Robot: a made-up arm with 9 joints.
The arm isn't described. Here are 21 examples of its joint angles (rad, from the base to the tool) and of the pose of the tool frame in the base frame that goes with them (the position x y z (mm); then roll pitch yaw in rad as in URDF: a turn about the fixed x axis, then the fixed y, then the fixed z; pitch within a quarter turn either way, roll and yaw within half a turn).
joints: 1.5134 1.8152 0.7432 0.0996 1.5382 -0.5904 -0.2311 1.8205 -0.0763
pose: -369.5 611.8 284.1 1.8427 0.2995 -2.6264
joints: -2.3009 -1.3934 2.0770 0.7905 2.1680 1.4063 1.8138 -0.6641 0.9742
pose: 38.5 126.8 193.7 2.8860 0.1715 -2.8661
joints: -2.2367 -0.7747 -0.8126 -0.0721 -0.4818 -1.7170 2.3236 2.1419 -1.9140
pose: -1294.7 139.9 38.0 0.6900 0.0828 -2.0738
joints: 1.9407 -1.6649 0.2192 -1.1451 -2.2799 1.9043 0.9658 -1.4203 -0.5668
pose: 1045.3 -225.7 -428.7 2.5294 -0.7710 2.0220
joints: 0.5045 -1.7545 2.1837 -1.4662 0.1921 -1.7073 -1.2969 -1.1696 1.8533
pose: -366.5 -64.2 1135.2 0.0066 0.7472 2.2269
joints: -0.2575 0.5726 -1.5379 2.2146 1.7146 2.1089 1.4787 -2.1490 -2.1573
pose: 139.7 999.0 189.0 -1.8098 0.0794 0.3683
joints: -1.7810 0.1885 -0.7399 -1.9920 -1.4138 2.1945 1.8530 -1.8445 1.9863
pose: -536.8 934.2 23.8 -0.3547 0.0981 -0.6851
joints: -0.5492 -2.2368 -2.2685 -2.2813 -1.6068 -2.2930 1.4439 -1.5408 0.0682
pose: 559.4 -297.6 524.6 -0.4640 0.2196 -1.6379
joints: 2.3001 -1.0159 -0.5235 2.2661 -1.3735 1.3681 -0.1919 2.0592 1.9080
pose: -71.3 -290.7 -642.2 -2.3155 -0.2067 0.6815
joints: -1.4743 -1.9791 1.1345 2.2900 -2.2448 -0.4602 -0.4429 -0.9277 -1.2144
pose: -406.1 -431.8 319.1 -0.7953 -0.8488 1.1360
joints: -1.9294 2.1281 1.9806 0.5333 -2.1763 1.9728 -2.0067 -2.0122 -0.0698
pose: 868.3 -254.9 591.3 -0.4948 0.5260 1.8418
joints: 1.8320 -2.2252 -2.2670 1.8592 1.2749 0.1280 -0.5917 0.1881 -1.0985
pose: 244.0 -438.5 -911.2 2.1543 -0.3243 2.7952
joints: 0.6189 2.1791 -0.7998 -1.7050 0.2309 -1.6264 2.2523 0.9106 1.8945
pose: 102.2 59.9 -1137.1 0.3226 -0.0370 1.3047
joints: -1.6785 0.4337 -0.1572 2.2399 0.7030 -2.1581 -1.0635 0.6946 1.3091
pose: -435.5 1210.3 33.4 2.0501 -0.7673 -2.4854
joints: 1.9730 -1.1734 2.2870 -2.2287 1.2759 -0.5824 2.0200 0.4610 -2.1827
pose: 1160.2 235.2 530.5 1.0080 -0.3626 1.3719
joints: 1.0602 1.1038 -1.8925 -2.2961 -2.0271 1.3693 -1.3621 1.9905 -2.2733
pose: -256.1 559.6 -299.0 1.6434 -0.4049 -1.6350
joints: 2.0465 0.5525 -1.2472 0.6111 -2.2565 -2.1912 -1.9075 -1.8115 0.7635
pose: -822.0 347.1 298.0 -1.3248 0.7043 1.6595
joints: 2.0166 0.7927 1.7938 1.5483 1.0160 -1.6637 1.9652 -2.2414 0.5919
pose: -883.7 24.3 955.7 2.8226 0.9819 -0.9743
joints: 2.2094 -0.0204 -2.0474 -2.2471 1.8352 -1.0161 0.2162 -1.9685 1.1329
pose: -498.8 787.7 191.1 2.3317 -0.9822 0.9453
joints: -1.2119 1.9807 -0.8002 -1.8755 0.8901 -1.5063 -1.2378 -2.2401 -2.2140
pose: 1321.3 -53.6 593.0 1.8204 -0.6441 -2.5352
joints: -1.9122 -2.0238 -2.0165 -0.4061 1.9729 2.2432 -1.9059 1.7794 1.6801
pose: -32.5 79.1 -49.2 -2.9749 -0.9913 0.5728
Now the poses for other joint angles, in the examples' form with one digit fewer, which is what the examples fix.
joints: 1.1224 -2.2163 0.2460 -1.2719 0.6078 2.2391 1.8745 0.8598 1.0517
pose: 59 -1218 -409 -0.752 1.108 0.389
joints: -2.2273 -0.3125 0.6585 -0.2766 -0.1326 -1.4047 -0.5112 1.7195 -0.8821
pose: -402 467 -723 0.503 -1.287 -2.813
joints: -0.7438 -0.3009 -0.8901 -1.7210 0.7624 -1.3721 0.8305 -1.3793 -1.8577
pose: 424 302 1063 0.718 -0.683 1.282
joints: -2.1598 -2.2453 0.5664 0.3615 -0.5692 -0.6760 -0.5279 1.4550 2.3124
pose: -69 -1406 82 1.761 -0.580 1.442
